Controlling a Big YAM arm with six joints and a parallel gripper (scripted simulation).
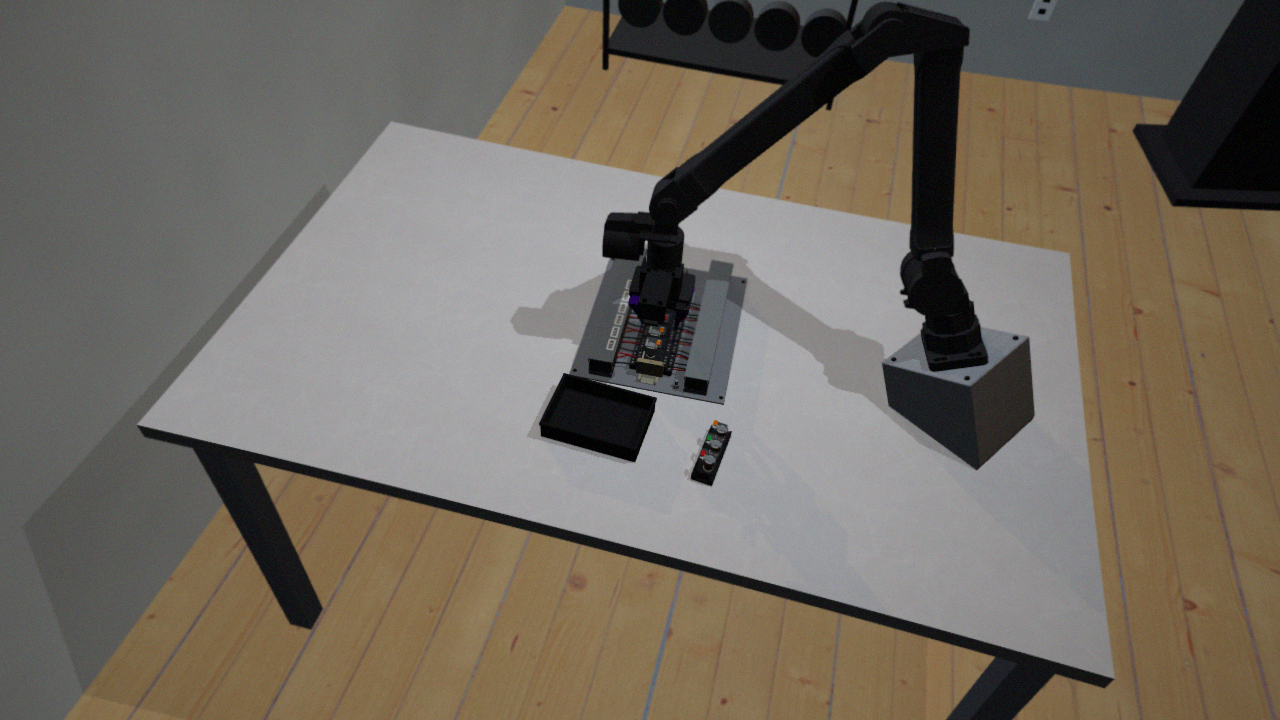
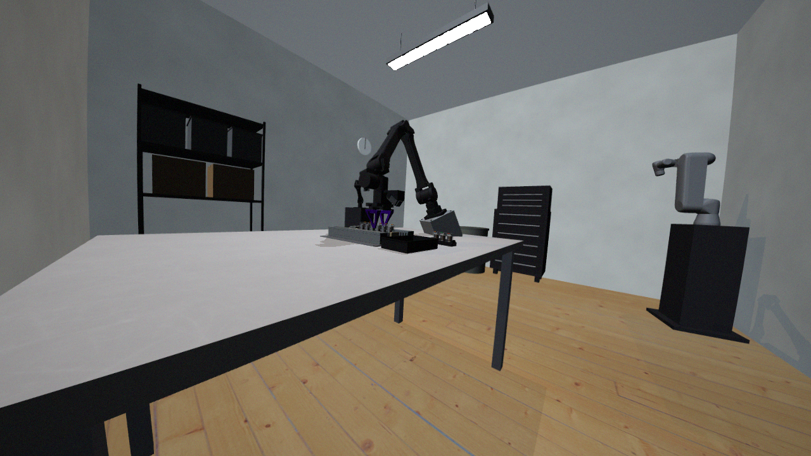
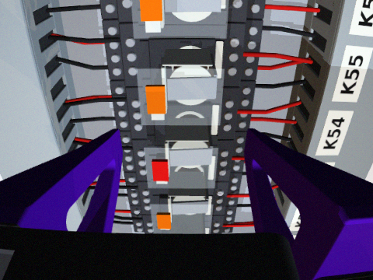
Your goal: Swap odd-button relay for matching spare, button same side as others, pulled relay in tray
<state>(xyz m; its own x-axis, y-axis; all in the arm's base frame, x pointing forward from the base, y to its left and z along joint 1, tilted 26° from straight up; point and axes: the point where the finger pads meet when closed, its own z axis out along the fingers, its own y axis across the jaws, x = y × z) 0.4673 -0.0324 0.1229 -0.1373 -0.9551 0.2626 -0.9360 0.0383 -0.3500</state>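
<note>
My hand is 60 mm above the grey panel, 50 mm to the left of it and 10 mm past it.
</note>
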